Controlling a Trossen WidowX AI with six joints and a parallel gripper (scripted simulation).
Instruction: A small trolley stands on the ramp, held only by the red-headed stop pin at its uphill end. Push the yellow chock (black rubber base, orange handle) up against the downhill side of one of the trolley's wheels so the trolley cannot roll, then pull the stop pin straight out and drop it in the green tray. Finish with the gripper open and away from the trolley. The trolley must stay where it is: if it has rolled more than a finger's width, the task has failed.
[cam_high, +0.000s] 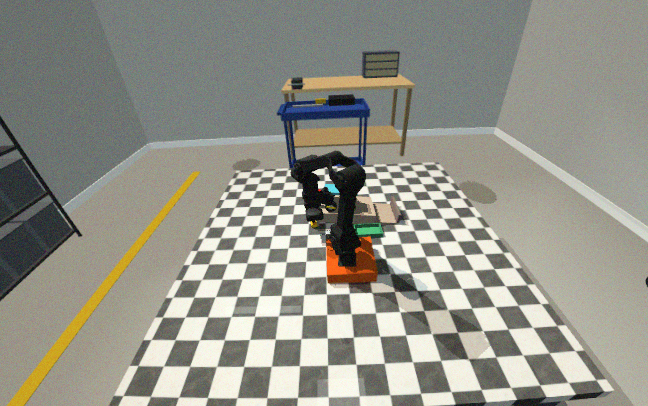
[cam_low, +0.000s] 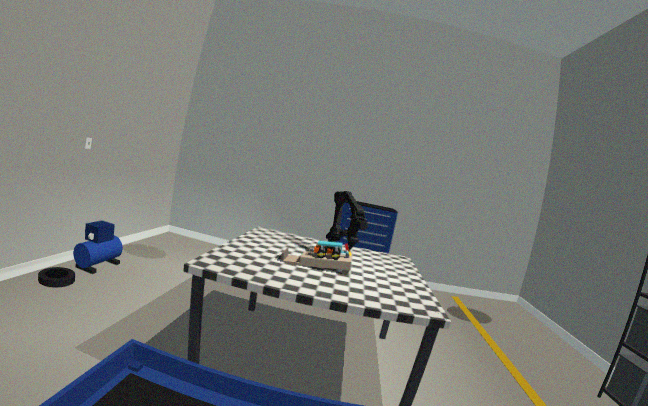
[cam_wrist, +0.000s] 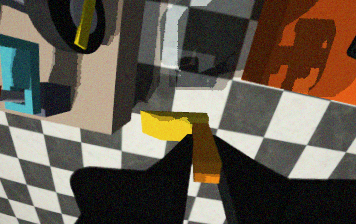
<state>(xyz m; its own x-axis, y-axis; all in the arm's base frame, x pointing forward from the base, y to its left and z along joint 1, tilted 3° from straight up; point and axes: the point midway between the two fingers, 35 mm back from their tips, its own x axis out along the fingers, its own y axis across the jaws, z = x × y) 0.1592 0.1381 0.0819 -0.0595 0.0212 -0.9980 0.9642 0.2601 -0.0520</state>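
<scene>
Now: the green tray 6 cm ahead of my gripper tip, 23 cm to the right of it and 11 cm below it. Round my gripper tip: yellow chock: 2 cm ahead, 1 cm below; cyan trolley: 17 cm ahead, 10 cm to the right, 1 cm above; red-headed stop pin: 14 cm ahead, 2 cm above.
</scene>
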